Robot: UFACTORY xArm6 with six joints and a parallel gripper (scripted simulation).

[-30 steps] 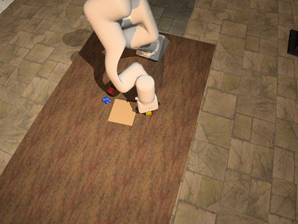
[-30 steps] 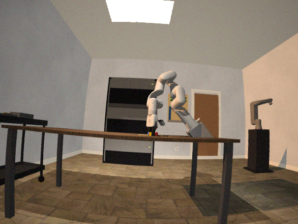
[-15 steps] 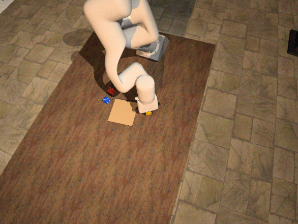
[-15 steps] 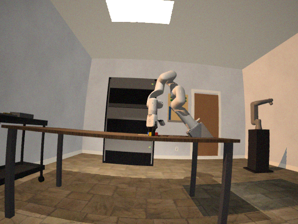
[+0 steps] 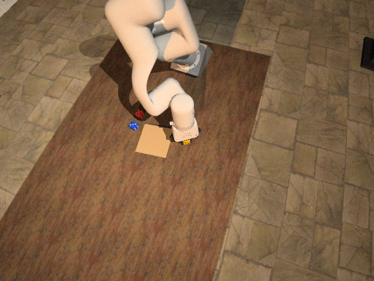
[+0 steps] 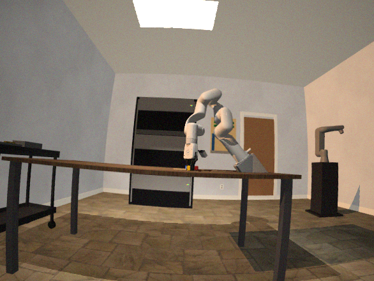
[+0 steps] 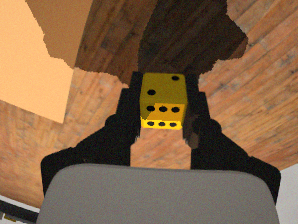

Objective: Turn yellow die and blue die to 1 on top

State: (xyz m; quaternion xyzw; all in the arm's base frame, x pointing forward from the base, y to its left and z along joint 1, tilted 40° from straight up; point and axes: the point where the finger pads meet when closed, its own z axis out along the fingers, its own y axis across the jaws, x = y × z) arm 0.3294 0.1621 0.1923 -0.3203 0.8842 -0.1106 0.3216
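My hand is 60 mm short of the tan mat, 130 mm to the left of it and 20 mm above it. Also, from my hand: yellow die: 10 mm below; then red die: 30 mm behind, 260 mm to the right, 10 mm below; then blue die: 40 mm ahead, 250 mm to the right, 10 mm below.
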